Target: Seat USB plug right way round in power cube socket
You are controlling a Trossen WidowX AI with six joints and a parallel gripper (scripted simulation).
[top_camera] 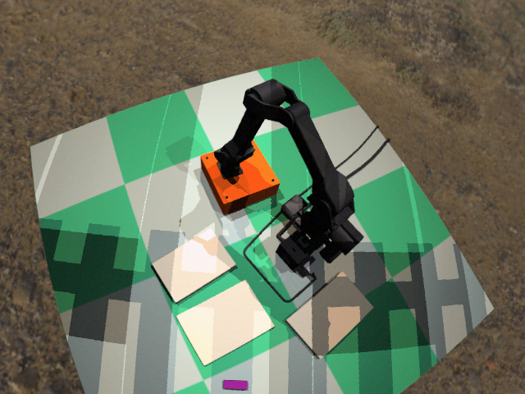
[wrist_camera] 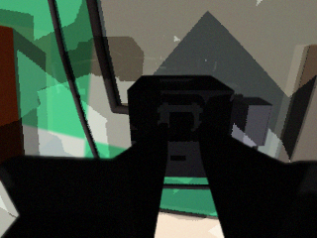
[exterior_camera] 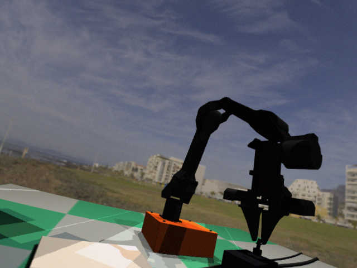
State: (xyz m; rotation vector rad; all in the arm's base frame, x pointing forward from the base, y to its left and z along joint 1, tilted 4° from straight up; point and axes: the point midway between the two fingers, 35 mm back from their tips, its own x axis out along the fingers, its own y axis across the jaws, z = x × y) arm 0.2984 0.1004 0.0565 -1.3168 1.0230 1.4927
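My gripper tip is now 10 mm above the USB plug. Round my gripper tip: purple object (290 mm ahead, 330 mm to the right, 100 mm below).
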